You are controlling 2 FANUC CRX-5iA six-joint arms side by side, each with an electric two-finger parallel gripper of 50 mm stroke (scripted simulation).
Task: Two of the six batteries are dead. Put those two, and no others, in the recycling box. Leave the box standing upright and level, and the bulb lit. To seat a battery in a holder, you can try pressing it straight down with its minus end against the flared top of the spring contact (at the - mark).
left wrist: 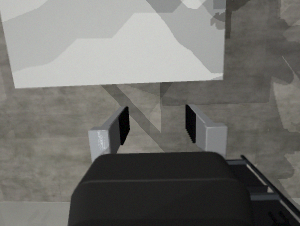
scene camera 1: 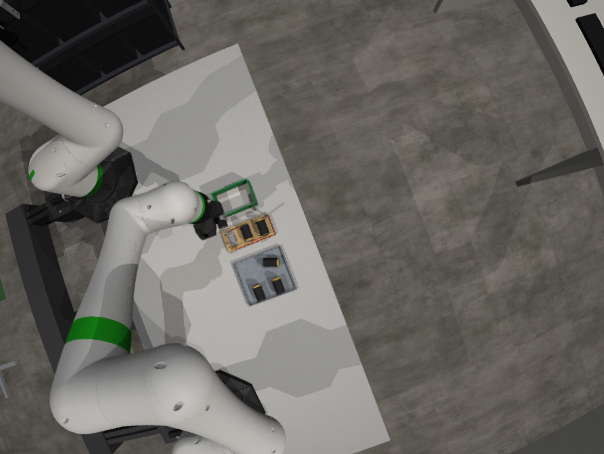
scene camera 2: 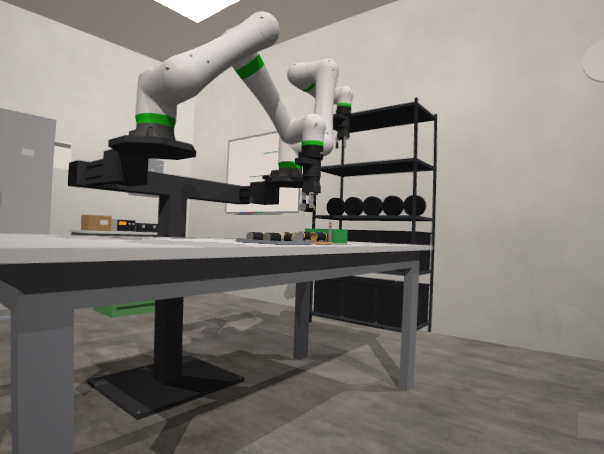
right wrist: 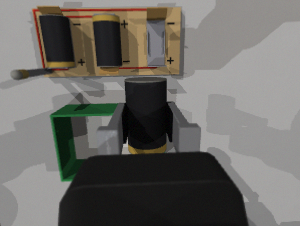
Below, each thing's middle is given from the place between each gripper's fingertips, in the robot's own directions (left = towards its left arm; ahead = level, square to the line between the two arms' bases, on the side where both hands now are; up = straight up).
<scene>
I see my right gripper 6 cm short of the green recycling box (right wrist: 74,126), 6 cm to the right of it and 14 cm above it. The rest, counted from my right hand: grey tray (scene camera 1: 250,272): 1 cm ahead, 25 cm to the right, 16 cm below.
My left hand is 70 cm to the left of the green recycling box, 58 cm above it and 26 cm short of it. The rest, counted from my left hand: grey tray 102 cm to the right, 59 cm below, 22 cm ahead.
</scene>
